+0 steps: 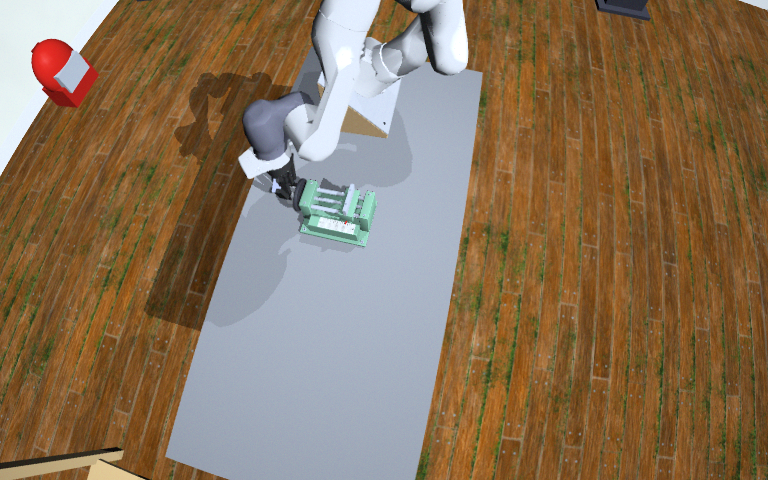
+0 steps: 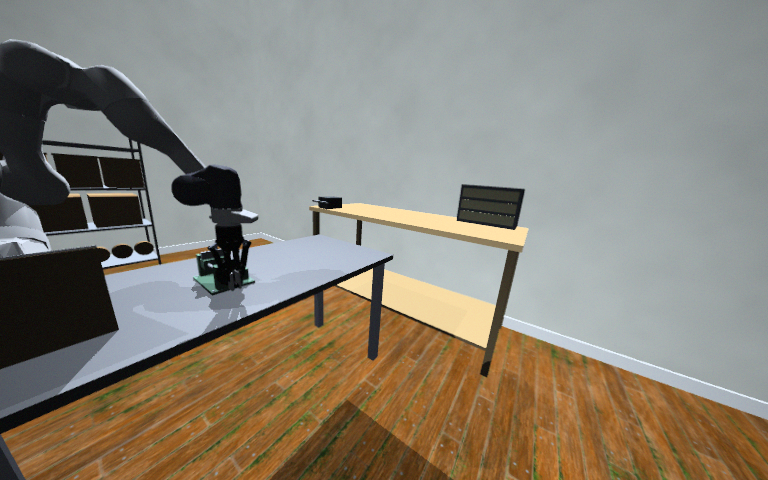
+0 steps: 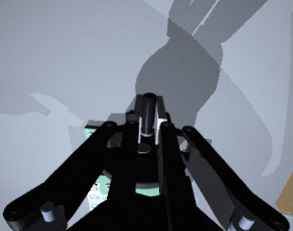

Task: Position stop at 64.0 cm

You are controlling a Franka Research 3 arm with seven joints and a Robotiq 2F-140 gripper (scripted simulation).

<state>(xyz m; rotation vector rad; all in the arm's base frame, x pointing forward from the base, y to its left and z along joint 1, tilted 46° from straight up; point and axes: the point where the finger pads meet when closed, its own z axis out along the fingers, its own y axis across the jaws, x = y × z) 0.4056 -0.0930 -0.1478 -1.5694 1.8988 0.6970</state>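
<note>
The dark handwheel lies 2 cm to the left of my hand and 1 cm below it. The rest, counted from my hand: stop carriage (4 cm ahead, 18 cm to the left, 3 cm above).
</note>
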